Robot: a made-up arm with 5 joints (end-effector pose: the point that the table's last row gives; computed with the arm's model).
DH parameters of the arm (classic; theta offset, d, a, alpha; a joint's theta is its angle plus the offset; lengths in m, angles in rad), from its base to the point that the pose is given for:
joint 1: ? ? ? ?
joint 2: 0 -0.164 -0.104 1.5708
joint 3: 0 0.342 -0.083 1.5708
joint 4: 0 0.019 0.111 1.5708
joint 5: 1.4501 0 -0.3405 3.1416
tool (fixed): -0.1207 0.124 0 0
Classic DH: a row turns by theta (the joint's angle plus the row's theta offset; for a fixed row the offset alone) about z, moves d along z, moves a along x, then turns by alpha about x.
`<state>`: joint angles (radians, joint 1 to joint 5).
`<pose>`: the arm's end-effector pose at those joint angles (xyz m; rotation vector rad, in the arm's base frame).
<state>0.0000 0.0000 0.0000 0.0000 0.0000</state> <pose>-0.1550 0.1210 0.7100 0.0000 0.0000 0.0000</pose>
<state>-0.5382 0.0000 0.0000 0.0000 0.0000</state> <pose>-0.0711 0.1834 0.7100 0.0000 0.0000 -0.5382</pose>
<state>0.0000 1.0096 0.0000 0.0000 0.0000</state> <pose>-0.1550 0.5703 0.5911 -1.0096 0.0000 0.0000</pose>
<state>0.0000 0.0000 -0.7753 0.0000 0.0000</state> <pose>-0.0729 0.3480 0.7100 0.0000 0.0000 -0.7753</pose>
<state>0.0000 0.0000 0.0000 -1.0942 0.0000</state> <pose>-0.1550 0.1933 0.5807 -1.0942 0.0000 0.0000</pose>
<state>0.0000 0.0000 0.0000 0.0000 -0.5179</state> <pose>-0.0904 -0.0410 0.7100 0.0000 0.0000 0.5179</pose>
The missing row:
joint 1: 1.5708 0.244 0.238 -1.5708
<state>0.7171 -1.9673 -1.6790 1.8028 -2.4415</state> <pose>-0.1496 0.0893 -0.2048 1.0072 -0.9693 -0.4384</pose>
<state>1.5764 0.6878 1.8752 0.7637 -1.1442</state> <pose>-0.3538 0.4953 0.5184 0.2278 -1.2947 -1.7287</pose>
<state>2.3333 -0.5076 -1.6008 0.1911 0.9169</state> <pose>-0.3380 0.2466 0.7605 -0.2553 0.4704 -0.2285</pose>
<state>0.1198 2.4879 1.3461 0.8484 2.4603</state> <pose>0.0985 0.5480 -0.4008 -2.1649 -1.0826 -1.4777</pose>
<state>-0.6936 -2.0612 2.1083 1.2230 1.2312</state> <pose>-0.0122 -0.4547 -0.2871 1.3022 -0.4812 1.1050</pose>
